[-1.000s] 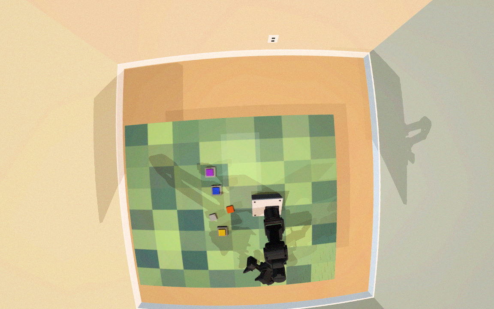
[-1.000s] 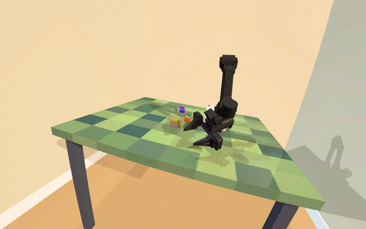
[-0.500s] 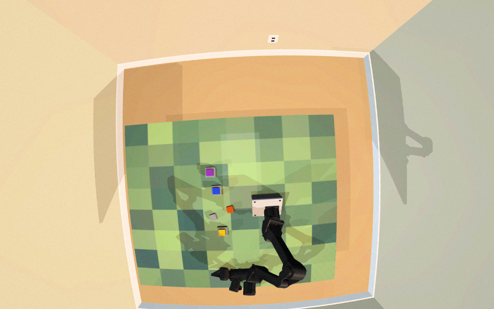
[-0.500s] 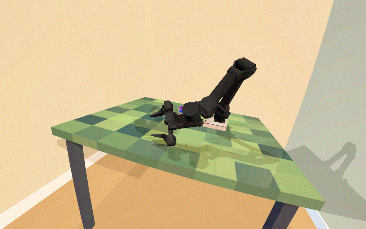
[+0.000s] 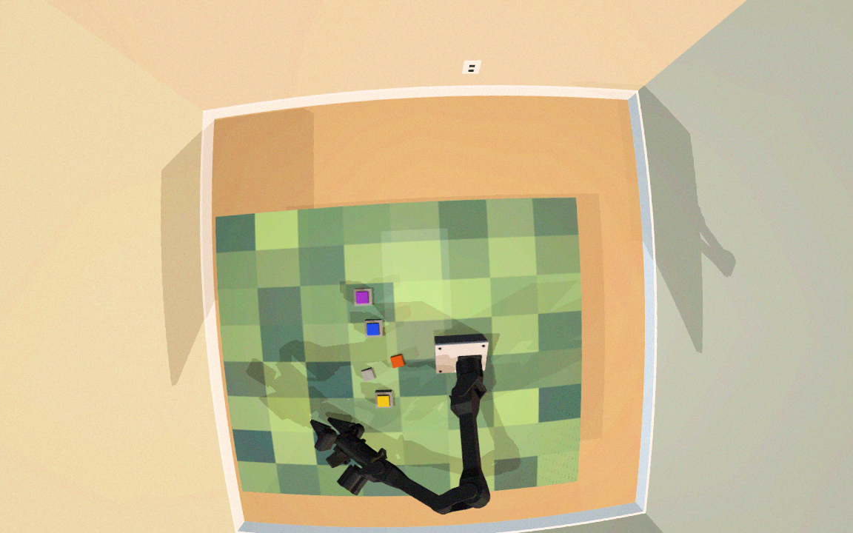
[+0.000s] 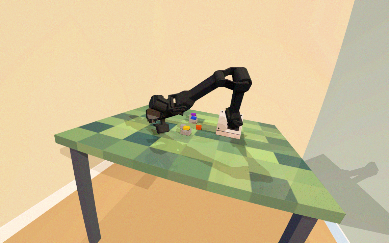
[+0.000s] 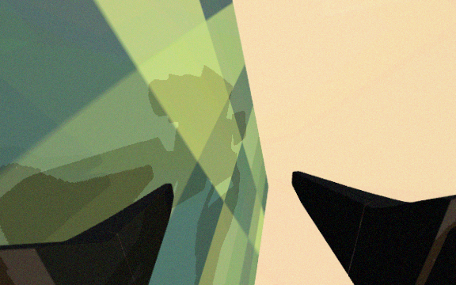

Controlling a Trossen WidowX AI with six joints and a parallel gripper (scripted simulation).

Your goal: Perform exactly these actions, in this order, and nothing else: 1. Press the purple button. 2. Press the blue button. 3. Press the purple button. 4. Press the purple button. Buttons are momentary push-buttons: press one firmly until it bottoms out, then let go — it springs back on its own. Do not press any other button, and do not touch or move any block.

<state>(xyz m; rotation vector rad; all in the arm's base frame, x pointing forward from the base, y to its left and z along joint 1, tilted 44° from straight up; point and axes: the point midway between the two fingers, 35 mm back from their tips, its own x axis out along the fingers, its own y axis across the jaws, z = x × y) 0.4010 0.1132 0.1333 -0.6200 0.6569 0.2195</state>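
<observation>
Right now the purple button is 340 mm to the right of my gripper tip, 140 mm behind it and 40 mm below it. Also, from my gripper tip: orange block (230 mm behind, 160 mm to the right, 60 mm below); then grey block (140 mm behind, 120 mm to the right, 60 mm below); then yellow button (180 mm behind, 50 mm to the right, 40 mm below).
</observation>
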